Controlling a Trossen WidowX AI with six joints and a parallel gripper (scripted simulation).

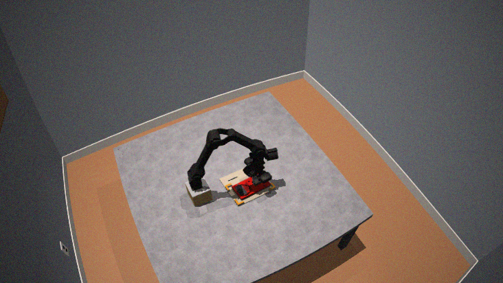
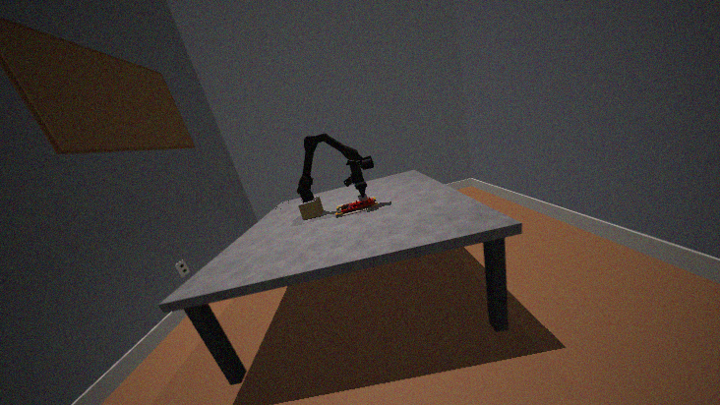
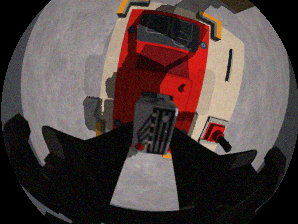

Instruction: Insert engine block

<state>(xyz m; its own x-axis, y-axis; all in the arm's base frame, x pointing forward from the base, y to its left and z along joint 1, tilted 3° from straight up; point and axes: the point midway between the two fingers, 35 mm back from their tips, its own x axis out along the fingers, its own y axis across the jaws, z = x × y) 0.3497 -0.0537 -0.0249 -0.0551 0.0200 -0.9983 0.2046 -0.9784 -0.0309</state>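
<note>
Right now the cream board is 5 cm behind my gripper tip, 1 cm to the left of it and 5 cm below it. From my gripper tip the other things lie so: grey engine block 1 cm below.
</note>
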